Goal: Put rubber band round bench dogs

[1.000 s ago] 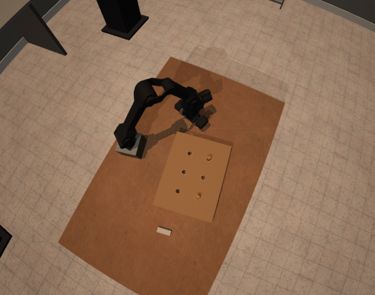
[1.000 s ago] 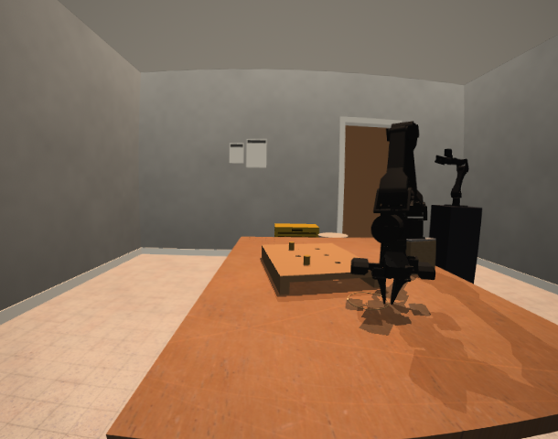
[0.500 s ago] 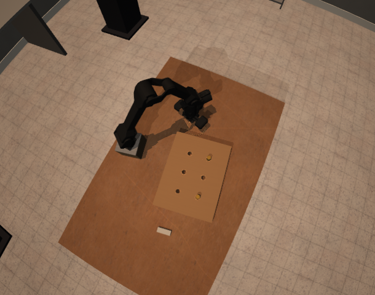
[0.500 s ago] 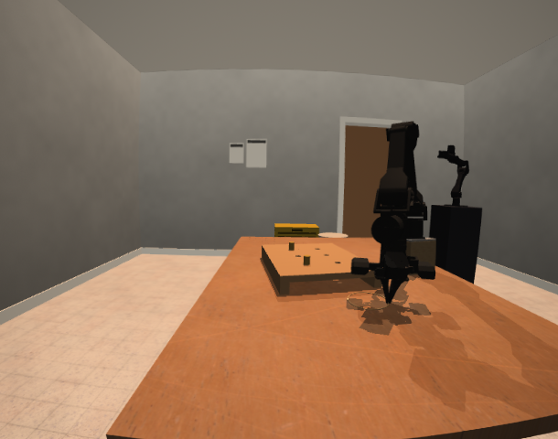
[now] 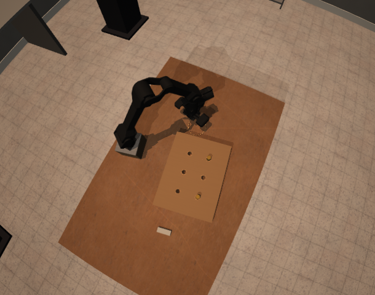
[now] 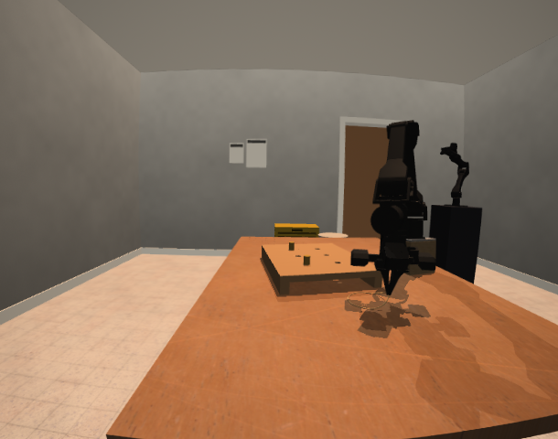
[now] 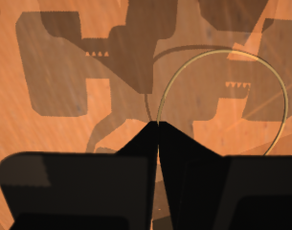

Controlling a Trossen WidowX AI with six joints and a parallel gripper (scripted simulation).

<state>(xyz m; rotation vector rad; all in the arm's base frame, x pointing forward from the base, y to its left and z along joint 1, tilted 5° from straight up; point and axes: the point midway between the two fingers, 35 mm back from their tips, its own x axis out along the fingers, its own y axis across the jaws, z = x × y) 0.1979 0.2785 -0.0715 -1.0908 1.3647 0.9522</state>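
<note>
Now: hand 150 mm short of the wooden board, 270 mm to the left of it and 20 mm above it. Also, from my hand: small white block 150 mm ahead, 570 mm to the right, 50 mm below.
</note>
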